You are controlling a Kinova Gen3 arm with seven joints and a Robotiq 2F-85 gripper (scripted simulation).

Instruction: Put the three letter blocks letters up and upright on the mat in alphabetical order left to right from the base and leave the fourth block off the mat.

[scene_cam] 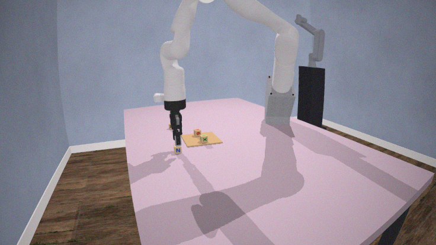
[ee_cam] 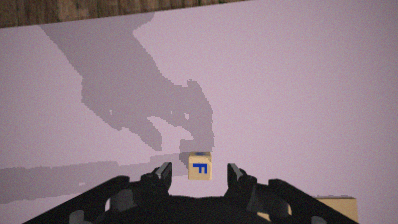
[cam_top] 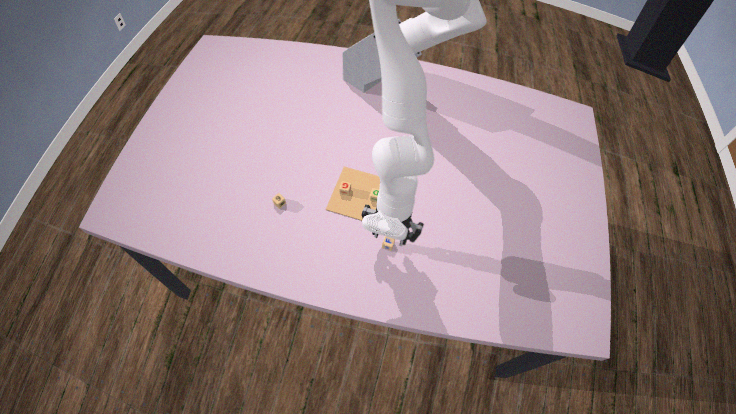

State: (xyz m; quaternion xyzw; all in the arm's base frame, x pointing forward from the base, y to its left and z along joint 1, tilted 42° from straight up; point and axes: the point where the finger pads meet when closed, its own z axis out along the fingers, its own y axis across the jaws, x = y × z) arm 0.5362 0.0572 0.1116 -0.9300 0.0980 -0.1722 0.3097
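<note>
Right now the blue N block is 40 mm below my hand. Also, from my hand: green D block (120 mm behind, 60 mm to the right, 30 mm below); tan mat (120 mm behind, 100 mm to the right, 50 mm below).
</note>
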